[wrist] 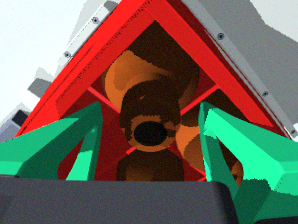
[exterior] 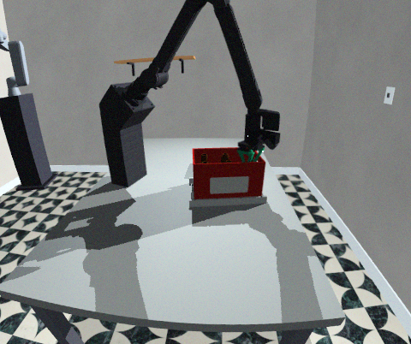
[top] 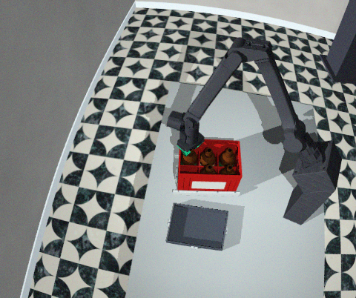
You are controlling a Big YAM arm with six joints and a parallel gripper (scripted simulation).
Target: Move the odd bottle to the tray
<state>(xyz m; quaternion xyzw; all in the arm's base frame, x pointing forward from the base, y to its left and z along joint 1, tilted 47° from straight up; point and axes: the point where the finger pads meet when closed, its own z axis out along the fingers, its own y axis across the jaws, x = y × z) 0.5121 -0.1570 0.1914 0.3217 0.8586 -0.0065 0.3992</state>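
Now: hand 80 mm past the glass bottle, 10 mm to the right of it and 60 mm above it. From my hand the other things lie so: crate: 90 mm behind, 50 mm to the left, 70 mm below; dark grey tray: 20 mm behind, 320 mm to the left, 140 mm below.
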